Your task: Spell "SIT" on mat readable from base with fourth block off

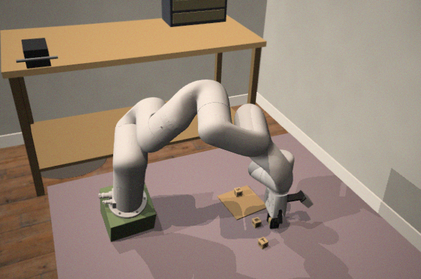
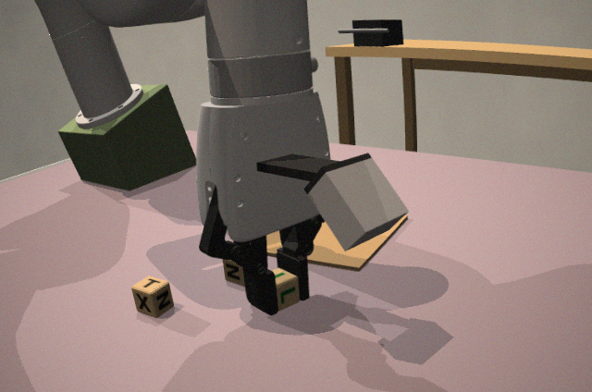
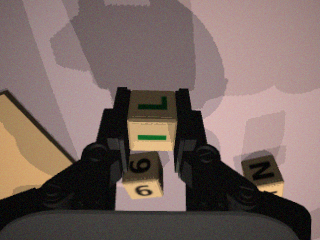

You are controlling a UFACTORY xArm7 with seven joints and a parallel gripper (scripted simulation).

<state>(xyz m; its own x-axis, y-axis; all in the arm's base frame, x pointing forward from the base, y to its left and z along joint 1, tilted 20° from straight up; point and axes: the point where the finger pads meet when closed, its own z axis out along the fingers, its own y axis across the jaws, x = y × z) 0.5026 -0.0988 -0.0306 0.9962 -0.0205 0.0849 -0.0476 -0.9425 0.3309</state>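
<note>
Now: the tan mat 130 mm to the left of my hand, 70 mm behind it and 20 mm below it. Also, from my hand: wooden block 80 mm to the right, 70 mm behind, 10 mm below.
</note>
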